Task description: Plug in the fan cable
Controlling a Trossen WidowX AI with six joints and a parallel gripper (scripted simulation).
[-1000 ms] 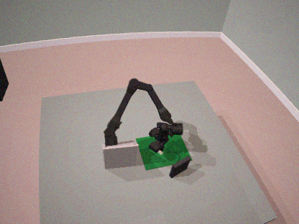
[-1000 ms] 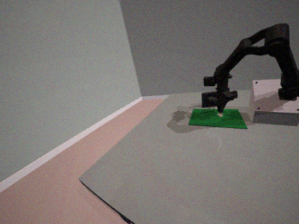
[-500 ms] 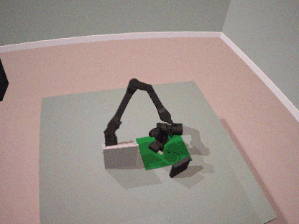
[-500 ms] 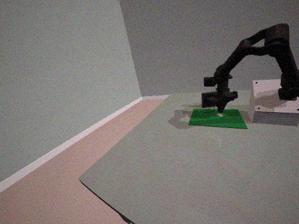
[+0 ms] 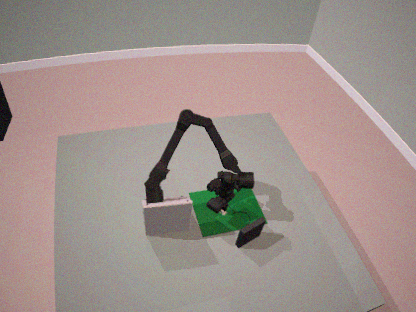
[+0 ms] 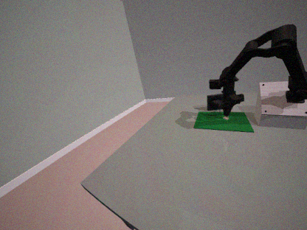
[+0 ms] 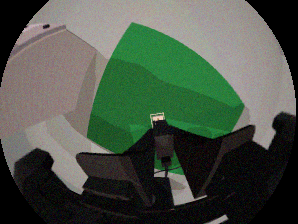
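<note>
The fan plug lies 1 cm above my gripper tip. From my gripper tip the other things lie so: green board (5 cm below, 3 cm ahead, 1 cm to the left); then dark fan (15 cm to the right, 8 cm ahead, 2 cm above); then fan header (4 cm below).
</note>
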